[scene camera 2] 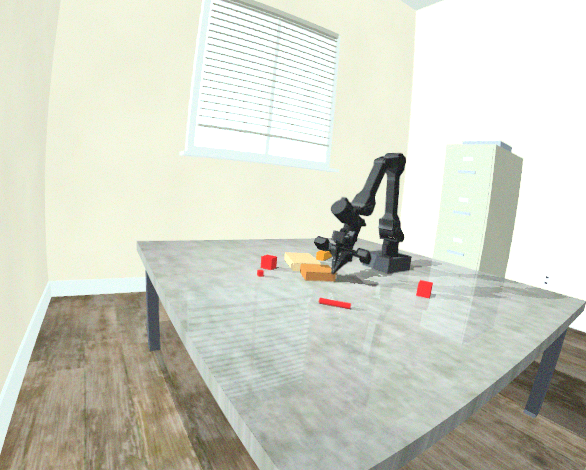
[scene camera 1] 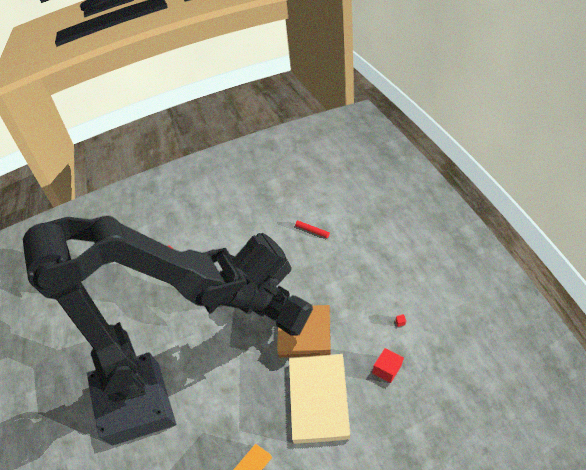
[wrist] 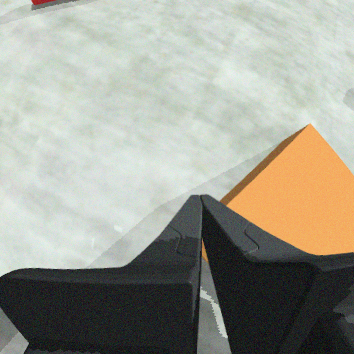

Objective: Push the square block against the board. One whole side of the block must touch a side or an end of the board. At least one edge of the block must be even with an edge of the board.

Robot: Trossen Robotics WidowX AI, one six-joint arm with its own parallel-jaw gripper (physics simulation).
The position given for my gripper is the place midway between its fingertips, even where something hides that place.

My gripper [scene camera 1: 287, 302] is shut and touches a square block [scene camera 1: 314, 340]. The table carries a pale tan board [scene camera 1: 319, 410].
The square block shows as well in the wrist view [wrist: 293, 193]. My gripper is seen too in scene camera 2 [scene camera 2: 332, 273] and in the wrist view [wrist: 198, 202]. The wrist view misses the pale tan board: it is out of frame.
